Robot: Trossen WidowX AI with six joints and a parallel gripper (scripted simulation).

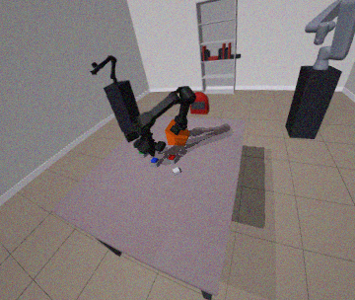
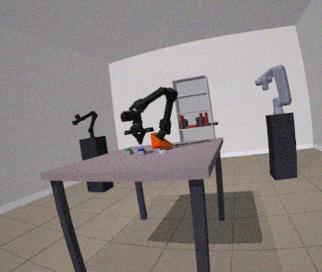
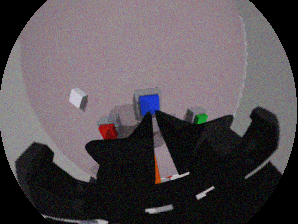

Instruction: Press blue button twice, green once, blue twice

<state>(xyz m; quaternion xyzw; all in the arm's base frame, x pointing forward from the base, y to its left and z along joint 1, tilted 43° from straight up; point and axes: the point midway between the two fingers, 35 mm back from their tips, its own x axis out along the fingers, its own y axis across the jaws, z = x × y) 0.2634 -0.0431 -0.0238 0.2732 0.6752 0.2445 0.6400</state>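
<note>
The blue button is 3 cm below my gripper tip. Also, from my gripper tip: red button 4 cm behind, 10 cm to the left, 3 cm below; then white block 4 cm ahead, 15 cm to the left, 5 cm below.
</note>
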